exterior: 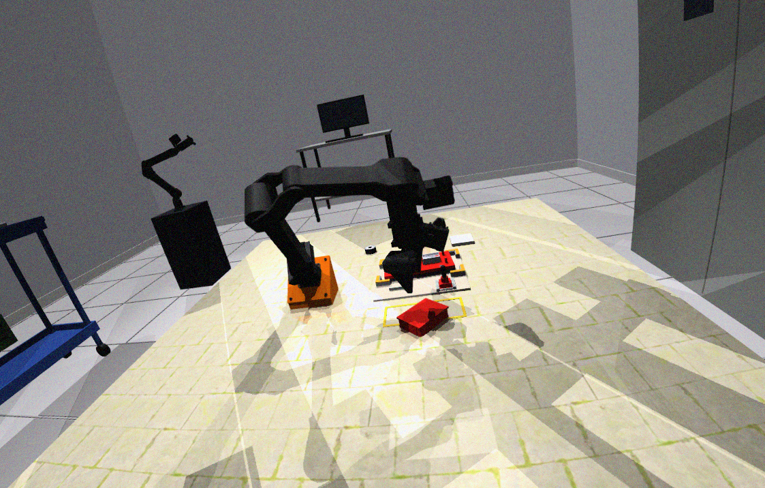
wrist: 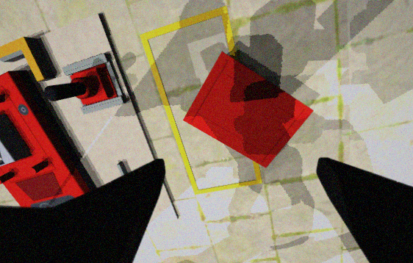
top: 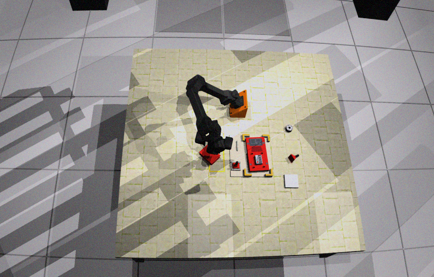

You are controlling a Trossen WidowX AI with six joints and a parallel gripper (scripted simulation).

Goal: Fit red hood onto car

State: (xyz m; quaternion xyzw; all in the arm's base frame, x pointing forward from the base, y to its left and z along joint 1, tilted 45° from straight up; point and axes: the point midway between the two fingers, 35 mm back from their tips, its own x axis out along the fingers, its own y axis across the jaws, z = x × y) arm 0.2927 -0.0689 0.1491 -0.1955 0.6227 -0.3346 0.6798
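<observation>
My gripper tip is now 1 cm short of the red hood, 1 cm to the left of it and 8 cm above it. Also, from my gripper tip: white plate (16 cm ahead, 43 cm to the left, 9 cm below); then wheel (17 cm behind, 45 cm to the left, 9 cm below); then grey engine block (4 cm ahead, 25 cm to the left, 7 cm below).
</observation>
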